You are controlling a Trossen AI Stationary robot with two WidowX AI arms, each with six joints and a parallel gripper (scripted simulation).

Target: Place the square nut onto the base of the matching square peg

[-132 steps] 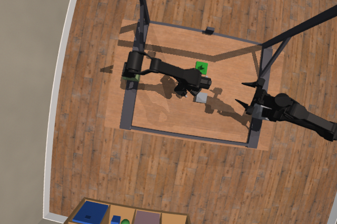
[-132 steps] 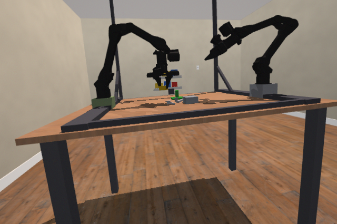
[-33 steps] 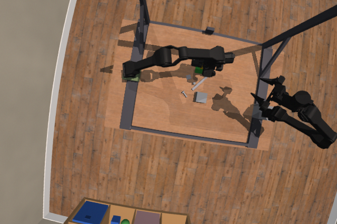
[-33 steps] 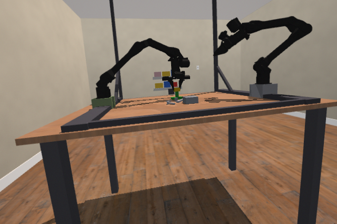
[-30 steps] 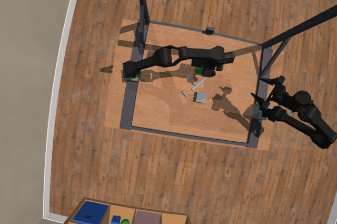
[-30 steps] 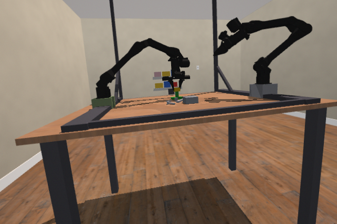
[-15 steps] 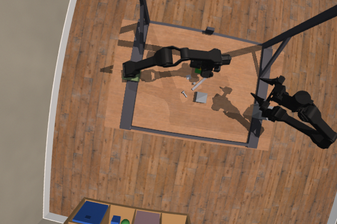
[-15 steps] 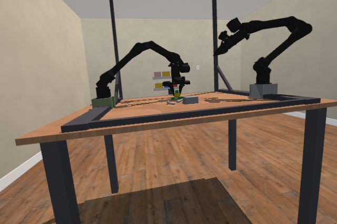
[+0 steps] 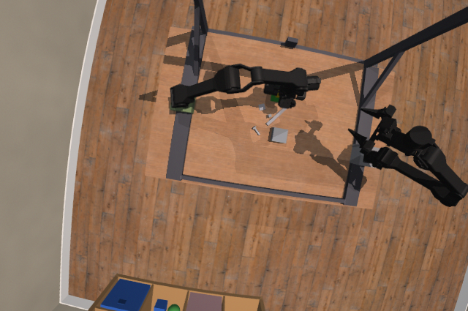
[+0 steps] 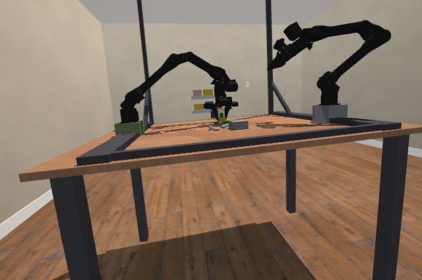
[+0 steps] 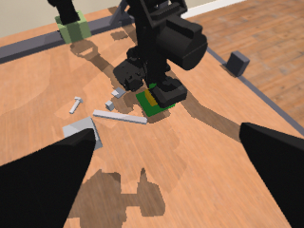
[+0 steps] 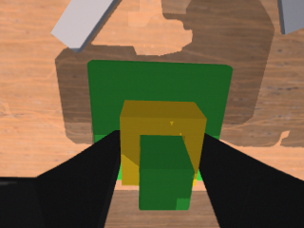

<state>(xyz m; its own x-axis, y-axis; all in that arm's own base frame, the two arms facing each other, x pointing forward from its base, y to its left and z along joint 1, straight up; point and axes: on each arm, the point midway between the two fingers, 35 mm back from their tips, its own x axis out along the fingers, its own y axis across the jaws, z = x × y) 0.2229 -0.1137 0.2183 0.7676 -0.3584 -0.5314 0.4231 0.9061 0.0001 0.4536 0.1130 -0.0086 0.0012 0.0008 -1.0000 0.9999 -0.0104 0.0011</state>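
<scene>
Right now the long grey bar is 100 mm ahead of my right hand, 50 mm below it and 20 mm to the left of it. Also, from my right hand: tiny grey cube (120 mm ahead, 40 mm below, 20 mm to the right); flat grey plate (90 mm ahead, 70 mm to the right, 50 mm below); grey block (200 mm ahead, 50 mm to the left, 30 mm below).
</scene>
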